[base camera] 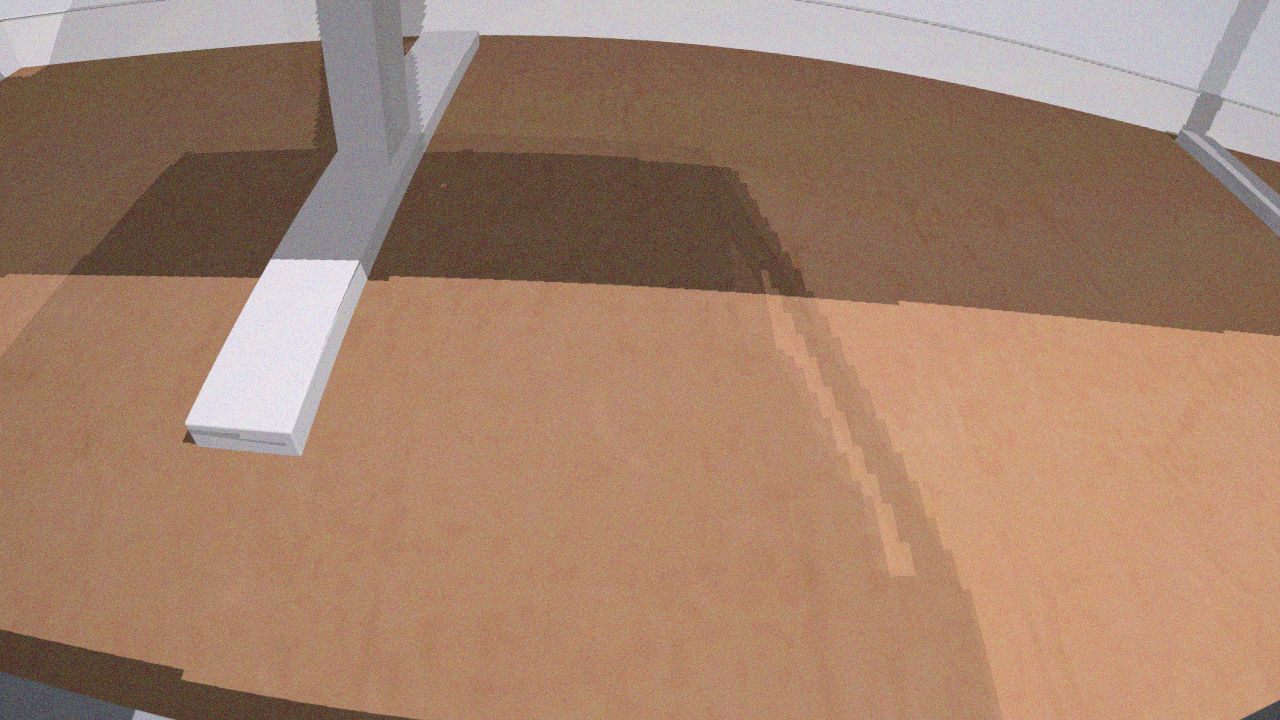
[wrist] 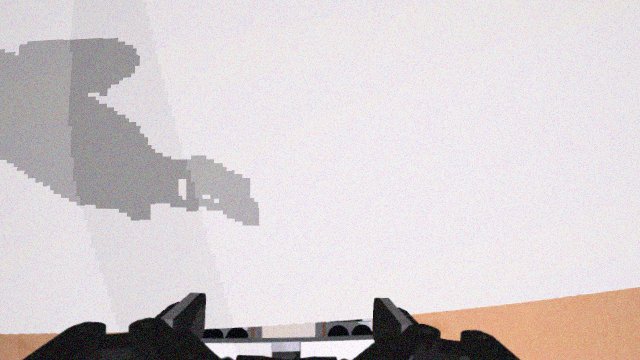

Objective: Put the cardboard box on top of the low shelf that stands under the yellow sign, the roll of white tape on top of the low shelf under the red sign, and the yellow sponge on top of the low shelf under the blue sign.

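Places are measured from the arm's base along level axes (x up, y right, z ahead), in centimetres.
Pixels of known places: gripper, fingertip midpoint: (wrist: 290, 315).
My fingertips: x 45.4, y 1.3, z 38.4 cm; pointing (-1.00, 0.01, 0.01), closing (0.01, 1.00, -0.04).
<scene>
Behind a point stands the place of what it marks.
My gripper (wrist: 290, 315) @[x 45.4, y 1.3, z 38.4 cm] is open, its two black fingers wide apart at the bottom of the wrist view with nothing held between them. It is above a white table top (wrist: 400, 150) @[x 32.3, y 11.9, z 49.3 cm], near the edge that crosses the lower part of that view. The yellow sponge, the cardboard box and the roll of white tape do not show in either view. The low shelves and the yellow, red and blue signs do not show either.
The arm's shadow falls on the left of the white top. In the base camera view a grey table leg (base camera: 362, 80) @[x -28.4, y -23.4, z 65.5 cm] rises from a long foot (base camera: 273, 344) on the brown floor (base camera: 581, 465) @[x -39.7, y -1.3, z 36.3 cm]. Another grey foot (base camera: 1230, 174) @[x -37.5, y 94.8, z 95.5 cm] is at the far right, near the white wall (base camera: 716, 40) @[x -38.7, y 10.8, z 110.7 cm].
</scene>
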